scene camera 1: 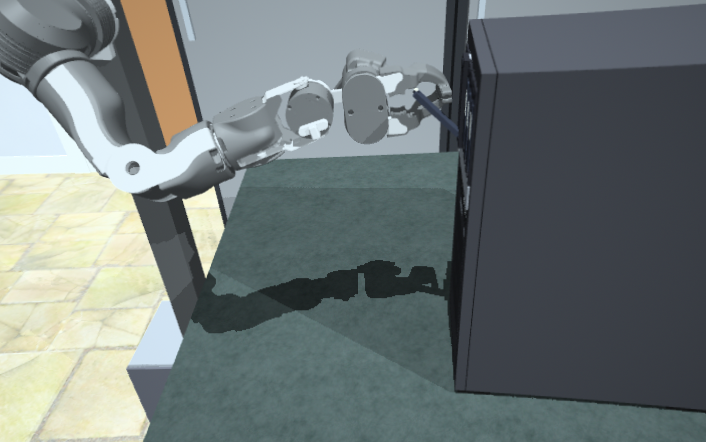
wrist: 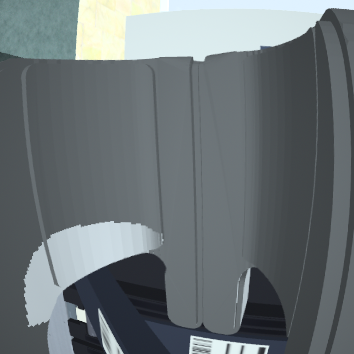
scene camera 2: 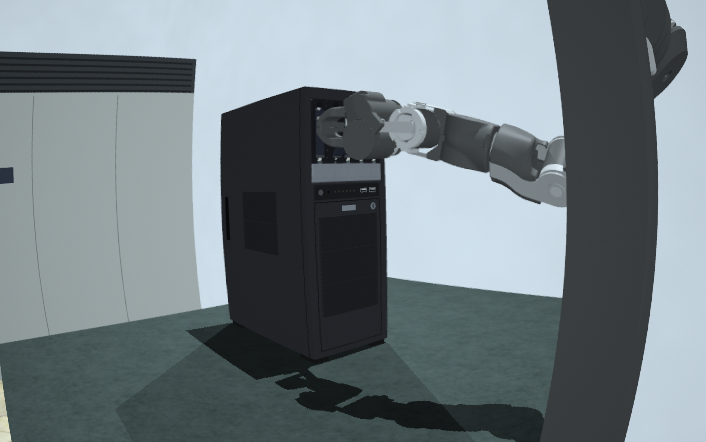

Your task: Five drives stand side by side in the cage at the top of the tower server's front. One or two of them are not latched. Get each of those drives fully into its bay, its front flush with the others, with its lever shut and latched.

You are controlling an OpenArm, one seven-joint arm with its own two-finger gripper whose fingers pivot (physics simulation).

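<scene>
The dark tower server (scene camera 1: 588, 223) (scene camera 2: 265, 208) stands upright, its drive cage at the top of its front. One drive's dark blue lever (scene camera 1: 437, 112) (wrist: 116, 306) is swung open, sloping out and up from the front in scene camera 1. My gripper (scene camera 1: 447, 94) (scene camera 2: 320, 126) (wrist: 216, 197) is shut and empty, its fingertips close before the cage, beyond the lever's outer end. In the wrist view the lever runs left of the fingertips, and a drive's white label (wrist: 229, 345) shows below them. The gripper hides most drive fronts in scene camera 2; whether they are flush cannot be told.
A light grey strip (scene camera 2: 345, 172) crosses the front below the cage. The server stands on the green table top (scene camera 1: 333, 223) (scene camera 2: 458, 354). A dark post (scene camera 2: 599, 208) rises at the right in scene camera 2. A pale cabinet (scene camera 2: 78, 208) stands at the left.
</scene>
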